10 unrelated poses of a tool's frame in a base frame.
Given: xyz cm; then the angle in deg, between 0 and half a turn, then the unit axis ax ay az.
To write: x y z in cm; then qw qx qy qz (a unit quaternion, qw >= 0). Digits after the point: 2 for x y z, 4 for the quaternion.
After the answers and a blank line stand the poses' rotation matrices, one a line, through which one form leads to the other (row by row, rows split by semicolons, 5 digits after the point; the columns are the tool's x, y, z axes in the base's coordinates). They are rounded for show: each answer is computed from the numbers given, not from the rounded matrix.
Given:
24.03, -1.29, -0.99, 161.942, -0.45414, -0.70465, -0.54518
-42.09, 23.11, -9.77, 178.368, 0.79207, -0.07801, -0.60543
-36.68, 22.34, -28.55, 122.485, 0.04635, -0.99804, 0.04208
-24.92, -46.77, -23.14, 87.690, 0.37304, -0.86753, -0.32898
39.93, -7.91, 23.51, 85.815, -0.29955, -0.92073, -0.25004
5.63, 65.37, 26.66, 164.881, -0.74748, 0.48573, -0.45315
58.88, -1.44, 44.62, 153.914, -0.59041, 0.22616, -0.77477
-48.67, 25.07, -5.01, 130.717, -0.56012, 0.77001, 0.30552
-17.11, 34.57, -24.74, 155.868, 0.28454, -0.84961, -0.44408
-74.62, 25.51, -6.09, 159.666, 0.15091, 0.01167, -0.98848
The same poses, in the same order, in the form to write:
24.03, -1.29, -0.99, 0.1569, -0.4485, -0.6959, -0.5384
-42.09, 23.11, -9.77, 0.0142, 0.7920, -0.0780, -0.6054
-36.68, 22.34, -28.55, 0.4811, 0.0406, -0.8749, 0.0369
-24.92, -46.77, -23.14, 0.7212, 0.2584, -0.6009, -0.2279
39.93, -7.91, 23.51, 0.7325, -0.2039, -0.6269, -0.1702
5.63, 65.37, 26.66, 0.1316, -0.7410, 0.4815, -0.4492
58.88, -1.44, 44.62, 0.2257, -0.5752, 0.2203, -0.7548
-48.67, 25.07, -5.01, 0.4169, -0.5091, 0.6999, 0.2777
-17.11, 34.57, -24.74, 0.2090, 0.2783, -0.8308, -0.4343
-74.62, 25.51, -6.09, 0.1765, 0.1485, 0.0115, -0.9730

-0.54841 0.79325 0.26456; 0.45526 0.01787 0.89018; 0.70141 0.60863 -0.37094
0.25489 -0.10631 -0.96111; -0.14080 -0.98743 0.07188; -0.95666 0.11700 -0.26666
-0.53378 -0.10660 -0.83888; -0.03561 0.99398 -0.10365; 0.84488 -0.02546 -0.53436
0.17386 0.01813 -0.98460; -0.63929 0.76258 -0.09884; 0.74905 0.64664 0.14417
0.15616 0.50505 -0.84884; 0.00630 0.85886 0.51217; 0.98771 -0.08533 0.13093
0.13272 -0.59538 0.79240; -0.83177 -0.50169 -0.23764; 0.53902 -0.62756 -0.56181
-0.23648 0.08723 0.96771; -0.59413 -0.80105 -0.07298; 0.76882 -0.59221 0.24125
-0.13393 -0.94422 0.30086; -0.48108 0.32737 0.81326; -0.86639 -0.03582 -0.49809
-0.75776 -0.28081 -0.58903; -0.64392 0.46797 0.60528; 0.10568 0.83794 -0.53543
-0.89355 0.34690 -0.28499; -0.34008 -0.93742 -0.07479; -0.29310 0.03009 0.95561

